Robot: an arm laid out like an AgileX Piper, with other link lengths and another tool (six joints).
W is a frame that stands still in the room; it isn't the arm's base.
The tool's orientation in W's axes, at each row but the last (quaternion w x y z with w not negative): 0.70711 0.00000 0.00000 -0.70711; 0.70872 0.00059 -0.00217 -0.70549; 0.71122 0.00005 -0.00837 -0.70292; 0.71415 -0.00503 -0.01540 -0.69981; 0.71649 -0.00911 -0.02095 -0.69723; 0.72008 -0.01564 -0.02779 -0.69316; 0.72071 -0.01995 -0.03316 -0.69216; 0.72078 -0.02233 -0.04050 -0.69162; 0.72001 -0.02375 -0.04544 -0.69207; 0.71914 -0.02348 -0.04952 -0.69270; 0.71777 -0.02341 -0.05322 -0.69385
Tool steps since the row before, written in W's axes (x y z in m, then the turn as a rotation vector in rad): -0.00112 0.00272 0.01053 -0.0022 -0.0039 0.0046; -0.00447 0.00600 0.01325 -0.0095 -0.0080 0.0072; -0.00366 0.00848 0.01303 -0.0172 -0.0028 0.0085; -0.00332 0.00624 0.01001 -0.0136 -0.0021 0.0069; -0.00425 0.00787 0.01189 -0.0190 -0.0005 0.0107; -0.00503 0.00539 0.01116 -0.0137 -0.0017 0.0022; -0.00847 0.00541 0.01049 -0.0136 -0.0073 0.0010; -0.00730 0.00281 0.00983 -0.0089 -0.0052 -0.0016; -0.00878 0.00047 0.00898 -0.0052 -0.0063 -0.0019; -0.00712 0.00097 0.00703 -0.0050 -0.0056 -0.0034; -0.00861 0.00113 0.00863 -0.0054 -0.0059 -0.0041
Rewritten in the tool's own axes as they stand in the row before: -0.00272 -0.00112 0.01053 0.0039 -0.0022 0.0046; -0.00599 -0.00439 0.01328 0.0080 -0.0095 0.0072; -0.00837 -0.00341 0.01317 0.0027 -0.0171 0.0087; -0.00601 -0.00305 0.01023 0.0020 -0.0135 0.0070; -0.00747 -0.00384 0.01228 0.0004 -0.0188 0.0110; -0.00488 -0.00464 0.01156 0.0013 -0.0137 0.0023; -0.00493 -0.00806 0.01103 0.0068 -0.0139 0.0007; -0.00221 -0.00694 0.01024 0.0047 -0.0091 -0.0018; 0.00008 -0.00849 0.00926 0.0059 -0.0055 -0.0023; -0.00049 -0.00683 0.00736 0.0050 -0.0053 -0.0038; -0.00045 -0.00821 0.00907 0.0052 -0.0058 -0.0045
